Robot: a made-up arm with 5 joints.
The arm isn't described. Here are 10 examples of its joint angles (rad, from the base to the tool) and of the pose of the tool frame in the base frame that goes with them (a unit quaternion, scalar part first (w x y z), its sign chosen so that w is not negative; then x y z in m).
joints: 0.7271 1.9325 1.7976 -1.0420 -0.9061
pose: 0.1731 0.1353 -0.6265 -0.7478 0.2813 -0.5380 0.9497
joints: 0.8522 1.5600 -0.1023 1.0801 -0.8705
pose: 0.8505 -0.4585 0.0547 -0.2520 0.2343 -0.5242 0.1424
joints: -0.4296 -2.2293 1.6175 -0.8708 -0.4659
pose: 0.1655 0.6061 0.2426 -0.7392 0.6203 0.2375 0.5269
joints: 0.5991 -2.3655 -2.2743 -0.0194 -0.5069
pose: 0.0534 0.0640 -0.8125 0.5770 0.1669 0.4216 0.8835
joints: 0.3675 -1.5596 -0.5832 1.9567 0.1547
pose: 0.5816 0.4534 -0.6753 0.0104 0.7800 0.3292 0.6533
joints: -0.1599 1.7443 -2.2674 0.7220 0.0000
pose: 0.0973 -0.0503 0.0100 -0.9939 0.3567 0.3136 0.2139
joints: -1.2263 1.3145 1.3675 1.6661 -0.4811
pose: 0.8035 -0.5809 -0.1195 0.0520 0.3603 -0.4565 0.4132
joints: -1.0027 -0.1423 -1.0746 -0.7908 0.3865
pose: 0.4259 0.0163 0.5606 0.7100 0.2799 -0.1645 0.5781
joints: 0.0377 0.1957 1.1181 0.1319 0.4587
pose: 0.7620 -0.5038 -0.1889 0.3605 0.2214 -0.4168 0.7240
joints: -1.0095 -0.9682 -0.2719 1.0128 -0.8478
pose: 0.2006 0.9140 0.3263 -0.1335 0.5249 0.3931 1.2845
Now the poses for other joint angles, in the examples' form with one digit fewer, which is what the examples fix.
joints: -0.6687 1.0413 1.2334 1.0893 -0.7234
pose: 0.791 -0.524 -0.251 -0.194 0.497 -0.442 0.422
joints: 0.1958 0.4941 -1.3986 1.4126 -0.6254
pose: 0.313 -0.582 0.186 0.727 0.701 -0.471 0.387
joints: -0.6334 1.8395 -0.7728 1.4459 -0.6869
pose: 0.580 -0.304 -0.383 0.651 0.723 0.358 0.204
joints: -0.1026 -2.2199 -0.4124 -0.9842 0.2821
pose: 0.535 -0.653 0.523 0.122 0.168 -0.120 0.981
